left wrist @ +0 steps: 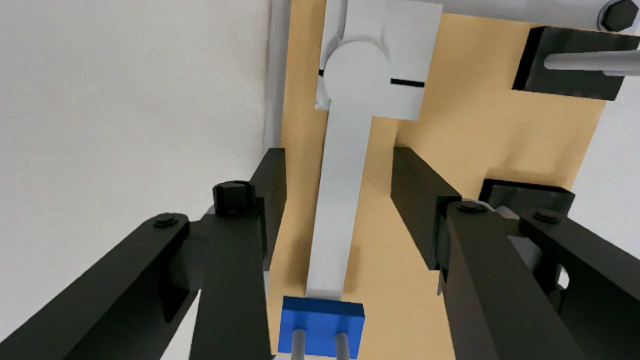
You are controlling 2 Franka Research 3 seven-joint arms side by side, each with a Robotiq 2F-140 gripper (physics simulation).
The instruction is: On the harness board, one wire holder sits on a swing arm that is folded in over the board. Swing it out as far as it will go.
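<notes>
The light grey swing arm (341, 200) lies over the tan harness board (400, 310), running from its round pivot (356, 72) at the top to a blue wire holder (321, 322) with two grey pegs at the bottom. The pivot sits on a pale plate (407, 45) with black marks on both sides. My left gripper (338, 173) is open, its two fingers standing on either side of the swing arm with a gap to each side and nothing held. The blue wire holder is below the fingertips in the view. My right gripper does not show.
A black wire holder (575, 75) with grey pegs stands at the upper right of the board. Another black holder (530, 197) is at the right, partly hidden behind the right-hand finger. A dark hex bolt (619, 15) is at the top right corner.
</notes>
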